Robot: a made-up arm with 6 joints. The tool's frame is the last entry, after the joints. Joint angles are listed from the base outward. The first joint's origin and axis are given. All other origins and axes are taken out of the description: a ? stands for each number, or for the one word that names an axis. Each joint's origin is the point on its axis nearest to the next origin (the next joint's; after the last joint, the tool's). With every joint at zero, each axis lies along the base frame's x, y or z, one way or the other. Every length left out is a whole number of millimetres.
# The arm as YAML. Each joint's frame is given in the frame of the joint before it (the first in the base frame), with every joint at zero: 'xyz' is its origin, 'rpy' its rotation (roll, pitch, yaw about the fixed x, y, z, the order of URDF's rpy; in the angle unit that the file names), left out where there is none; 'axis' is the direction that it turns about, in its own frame. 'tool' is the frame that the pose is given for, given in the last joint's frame.
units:
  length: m
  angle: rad
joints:
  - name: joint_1
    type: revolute
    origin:
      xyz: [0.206, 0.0, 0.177]
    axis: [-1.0, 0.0, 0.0]
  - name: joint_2
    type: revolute
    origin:
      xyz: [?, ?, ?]
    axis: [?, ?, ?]
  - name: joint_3
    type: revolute
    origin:
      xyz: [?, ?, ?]
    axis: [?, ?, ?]
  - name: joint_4
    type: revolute
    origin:
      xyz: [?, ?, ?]
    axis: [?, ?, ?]
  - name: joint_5
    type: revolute
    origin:
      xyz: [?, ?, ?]
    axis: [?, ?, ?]
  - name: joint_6
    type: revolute
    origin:
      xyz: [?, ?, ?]
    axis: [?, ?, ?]
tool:
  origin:
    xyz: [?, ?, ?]
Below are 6 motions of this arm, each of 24 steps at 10 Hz.
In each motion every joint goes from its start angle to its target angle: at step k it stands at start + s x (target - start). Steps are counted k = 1, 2, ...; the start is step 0. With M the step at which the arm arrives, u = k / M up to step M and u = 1 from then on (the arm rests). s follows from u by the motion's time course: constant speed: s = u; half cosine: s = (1 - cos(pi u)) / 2; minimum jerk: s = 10 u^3 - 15 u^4 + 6 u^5.
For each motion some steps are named. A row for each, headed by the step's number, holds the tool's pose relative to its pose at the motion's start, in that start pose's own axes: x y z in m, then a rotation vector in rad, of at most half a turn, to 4 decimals.
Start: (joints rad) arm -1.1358 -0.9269 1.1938 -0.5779 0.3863 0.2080
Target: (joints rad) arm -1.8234 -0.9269 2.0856 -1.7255 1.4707 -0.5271
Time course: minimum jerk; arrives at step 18
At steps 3, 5, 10, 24:
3: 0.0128 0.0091 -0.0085 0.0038 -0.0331 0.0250
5: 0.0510 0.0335 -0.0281 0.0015 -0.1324 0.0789
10: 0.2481 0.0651 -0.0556 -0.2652 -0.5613 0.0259
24: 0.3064 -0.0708 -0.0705 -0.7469 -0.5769 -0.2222

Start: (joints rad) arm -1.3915 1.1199 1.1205 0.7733 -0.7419 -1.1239
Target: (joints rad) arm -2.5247 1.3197 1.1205 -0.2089 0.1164 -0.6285
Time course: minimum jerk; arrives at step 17
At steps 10, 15, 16, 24:
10: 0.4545 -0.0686 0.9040 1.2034 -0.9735 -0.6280
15: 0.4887 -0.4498 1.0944 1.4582 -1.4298 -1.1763
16: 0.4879 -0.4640 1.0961 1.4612 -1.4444 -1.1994
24: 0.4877 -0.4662 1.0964 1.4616 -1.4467 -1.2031

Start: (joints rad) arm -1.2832 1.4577 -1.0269 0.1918 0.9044 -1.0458
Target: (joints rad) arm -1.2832 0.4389 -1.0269 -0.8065 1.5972 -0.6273
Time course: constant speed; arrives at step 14
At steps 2, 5, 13, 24:
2: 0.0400 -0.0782 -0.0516 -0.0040 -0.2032 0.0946
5: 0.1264 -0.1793 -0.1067 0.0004 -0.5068 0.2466
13: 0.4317 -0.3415 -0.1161 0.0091 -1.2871 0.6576
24: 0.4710 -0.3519 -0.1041 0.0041 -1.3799 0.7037

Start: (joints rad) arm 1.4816 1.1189 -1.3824 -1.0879 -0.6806 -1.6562
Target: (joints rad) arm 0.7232 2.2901 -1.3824 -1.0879 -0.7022 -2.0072
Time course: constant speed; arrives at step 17
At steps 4, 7, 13, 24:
4: -0.0820 -0.1434 -0.1487 -0.3428 0.2010 -0.0378
7: -0.1512 -0.2847 -0.2200 -0.6164 0.3279 -0.0611
13: -0.2713 -0.6154 -0.2282 -1.1935 0.5142 -0.1108
24: -0.3162 -0.8312 -0.1297 -1.5913 0.5833 -0.1598

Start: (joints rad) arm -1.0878 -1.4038 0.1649 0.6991 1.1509 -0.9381
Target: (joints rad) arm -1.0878 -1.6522 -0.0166 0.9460 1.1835 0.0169
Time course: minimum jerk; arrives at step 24
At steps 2, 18, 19, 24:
2: -0.0010 0.0006 0.0029 0.0069 0.0014 0.0009
18: -0.0908 -0.1156 0.4607 1.2180 0.2983 0.0428
19: -0.0909 -0.1281 0.4751 1.2706 0.3134 0.0389
24: -0.0904 -0.1496 0.4975 1.3575 0.3387 0.0312

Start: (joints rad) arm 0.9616 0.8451 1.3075 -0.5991 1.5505 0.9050
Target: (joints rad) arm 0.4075 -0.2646 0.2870 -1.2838 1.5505 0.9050
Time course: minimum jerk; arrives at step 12
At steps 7, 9, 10, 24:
7: 0.0402 -0.0076 0.2268 -0.1798 0.2485 -0.7082
9: 0.0331 -0.0346 0.3156 -0.0814 0.3495 -0.8323
10: 0.0263 -0.0467 0.3386 -0.0432 0.3736 -0.8476
24: 0.0218 -0.0538 0.3500 -0.0220 0.3851 -0.8520

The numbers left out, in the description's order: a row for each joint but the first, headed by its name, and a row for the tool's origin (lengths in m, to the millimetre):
joint_2: xyz 0.0 0.102 -0.016, axis 0.0 -1.0 0.0
joint_3: xyz -0.278 0.0 0.148, axis 1.0 0.0 0.0
joint_4: xyz 0.0 -0.182 0.062, axis 0.0 1.0 0.0
joint_5: xyz -0.014 0.0 -0.466, axis 0.0 0.0 1.0
joint_6: xyz -0.001 -0.211 0.0, axis 1.0 0.0 0.0
tool: xyz 0.0 0.266 0.001

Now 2 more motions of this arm.
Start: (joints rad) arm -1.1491 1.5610 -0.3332 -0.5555 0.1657 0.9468
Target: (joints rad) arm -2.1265 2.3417 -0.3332 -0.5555 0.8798 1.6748
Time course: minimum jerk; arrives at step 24
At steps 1, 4, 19, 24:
1: -0.0001 0.0001 0.0000 0.0000 -0.0003 0.0001
4: -0.0054 0.0069 0.0017 0.0014 -0.0144 0.0029
19: -0.0213 0.2411 -0.0352 -0.1969 -0.0670 -0.1048
24: -0.0091 0.2585 -0.0435 -0.2172 -0.0541 -0.1385

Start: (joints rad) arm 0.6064 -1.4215 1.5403 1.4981 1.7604 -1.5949
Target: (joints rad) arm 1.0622 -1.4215 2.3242 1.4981 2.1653 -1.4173
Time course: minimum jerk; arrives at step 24
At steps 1, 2, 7, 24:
1: 0.0001 -0.0001 -0.0004 -0.0002 -0.0008 0.0000
2: 0.0006 -0.0004 -0.0027 -0.0014 -0.0057 0.0000
7: 0.0179 -0.0145 -0.0778 -0.0413 -0.1705 0.0074
24: 0.0694 -0.1691 -0.4069 -0.2088 -1.0856 0.3456

